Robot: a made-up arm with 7 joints.
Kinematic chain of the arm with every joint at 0, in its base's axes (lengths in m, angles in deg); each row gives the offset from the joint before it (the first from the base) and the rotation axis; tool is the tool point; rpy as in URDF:
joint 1: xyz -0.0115 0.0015 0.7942 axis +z
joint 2: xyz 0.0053 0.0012 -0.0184 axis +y
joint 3: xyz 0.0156 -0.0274 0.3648 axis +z
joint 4: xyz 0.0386 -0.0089 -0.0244 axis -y
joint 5: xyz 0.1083 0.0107 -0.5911 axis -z
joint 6: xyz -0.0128 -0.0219 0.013 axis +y
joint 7: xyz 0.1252 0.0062 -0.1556 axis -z
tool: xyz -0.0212 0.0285 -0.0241 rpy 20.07 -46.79 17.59
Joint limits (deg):
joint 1: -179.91..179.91
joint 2: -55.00..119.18
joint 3: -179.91..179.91
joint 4: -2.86..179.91
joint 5: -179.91..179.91
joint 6: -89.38..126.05
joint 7: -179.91..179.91
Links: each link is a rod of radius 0.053 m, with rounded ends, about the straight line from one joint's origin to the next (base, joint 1, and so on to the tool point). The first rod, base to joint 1, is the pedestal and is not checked.
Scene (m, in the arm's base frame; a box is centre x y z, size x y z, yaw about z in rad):
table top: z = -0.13
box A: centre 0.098 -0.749 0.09 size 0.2 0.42 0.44 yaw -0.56
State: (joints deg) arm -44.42 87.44 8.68 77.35 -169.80 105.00 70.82
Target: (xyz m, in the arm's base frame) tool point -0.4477 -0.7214 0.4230
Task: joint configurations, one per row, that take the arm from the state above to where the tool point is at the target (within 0.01 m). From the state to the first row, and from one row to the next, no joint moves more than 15 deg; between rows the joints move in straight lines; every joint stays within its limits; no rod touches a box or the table.
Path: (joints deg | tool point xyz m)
1: -49.52 93.79 10.45 66.90 -171.07 105.17 57.74 | 0.2535 -0.2079 -0.0365
2: -54.62 100.14 12.21 56.46 -172.34 105.34 44.65 | 0.1274 -0.0392 -0.0286
3: -59.73 106.48 13.98 46.01 -173.61 105.51 31.57 | 0.0401 0.1295 0.0377
4: -64.83 112.83 15.75 35.56 -174.88 105.68 18.48 | -0.0066 0.2785 0.1527
5: -69.93 119.18 17.52 25.12 -176.15 105.85 5.40 | -0.0175 0.3904 0.3034
6: -71.91 109.02 6.72 34.76 -172.21 106.72 18.16 | -0.0722 0.2081 0.1310
7: -73.89 98.87 -4.07 44.41 -168.26 107.58 30.92 | -0.1452 -0.0371 0.0432
8: -75.87 88.71 -14.87 54.06 -164.32 108.45 43.67 | -0.2366 -0.3047 0.0630
9: -77.85 78.56 -25.66 63.71 -160.37 109.31 56.43 | -0.3411 -0.5473 0.1947
10: -79.83 68.40 -36.45 73.36 -156.42 110.17 69.19 | -0.4477 -0.7214 0.4230

